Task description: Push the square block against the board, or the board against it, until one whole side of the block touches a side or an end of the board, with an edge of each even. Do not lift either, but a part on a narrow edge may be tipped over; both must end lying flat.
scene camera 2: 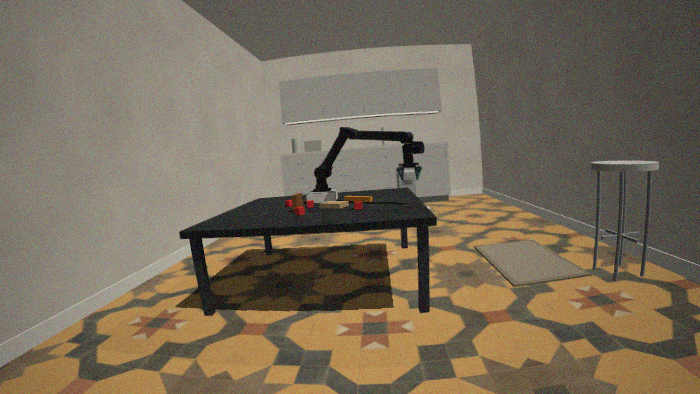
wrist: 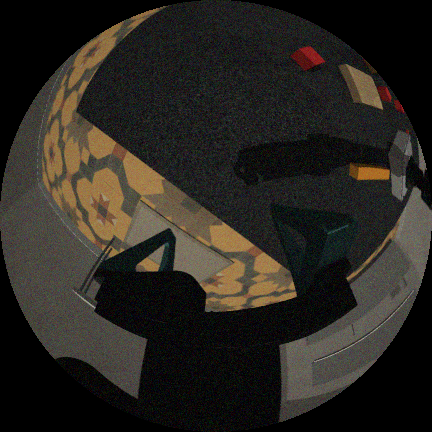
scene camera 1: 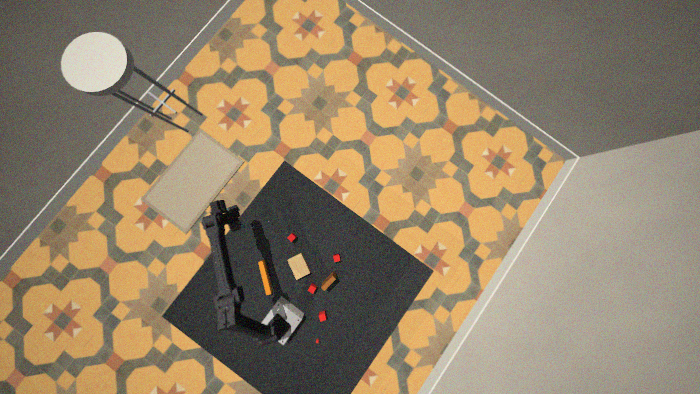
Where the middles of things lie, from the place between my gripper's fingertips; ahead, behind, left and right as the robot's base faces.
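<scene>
Tan wooden board [wrist: 360, 92]; my hand 120 mm above it, 20 mm past it, 460 mm to the left of it.
</scene>
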